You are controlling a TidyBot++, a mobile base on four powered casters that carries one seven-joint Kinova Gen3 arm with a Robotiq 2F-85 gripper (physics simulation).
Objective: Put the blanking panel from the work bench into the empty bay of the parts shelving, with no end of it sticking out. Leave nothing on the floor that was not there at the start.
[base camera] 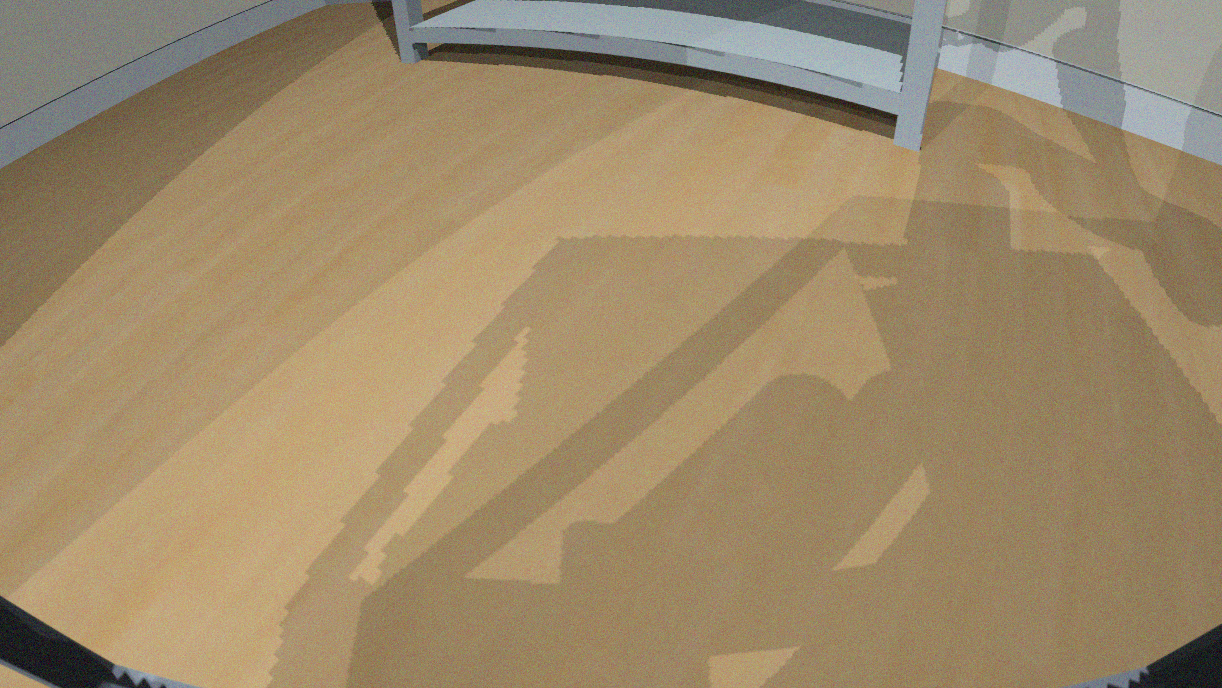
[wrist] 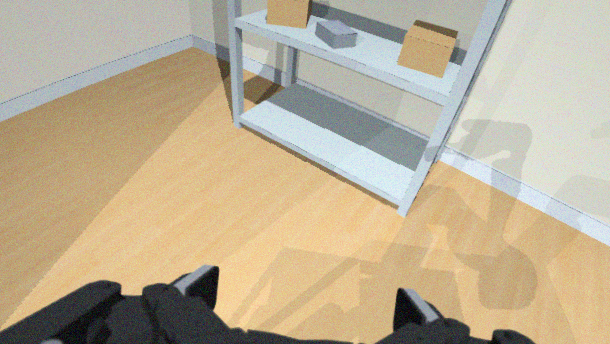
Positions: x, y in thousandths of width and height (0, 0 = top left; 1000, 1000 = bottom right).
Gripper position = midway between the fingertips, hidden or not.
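Note:
You'd see the gripper (wrist: 501, 865) here, and there's a grey parts shelving (wrist: 635, 467) in view with it.

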